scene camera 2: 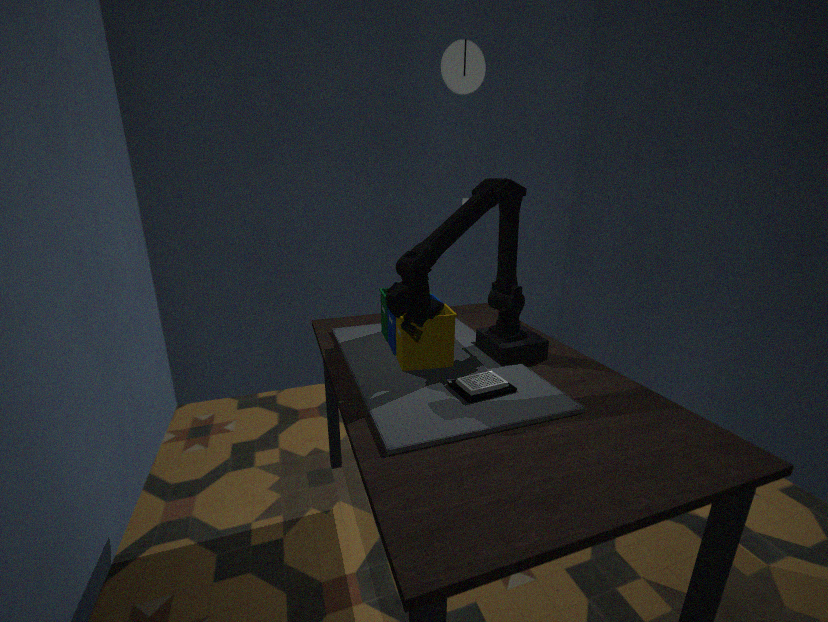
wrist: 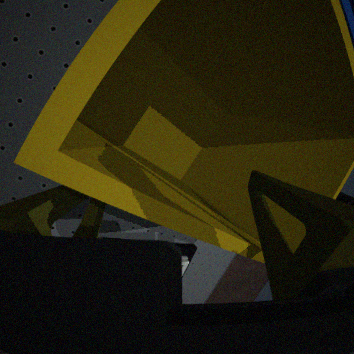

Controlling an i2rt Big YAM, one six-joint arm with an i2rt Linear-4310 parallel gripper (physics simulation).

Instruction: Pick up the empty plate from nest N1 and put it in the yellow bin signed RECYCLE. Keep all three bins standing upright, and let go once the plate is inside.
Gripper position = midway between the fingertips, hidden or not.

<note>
I see my gripper [scene camera 2: 425,331].
My gripper also shows in the wrist view [wrist: 178,177].
</note>
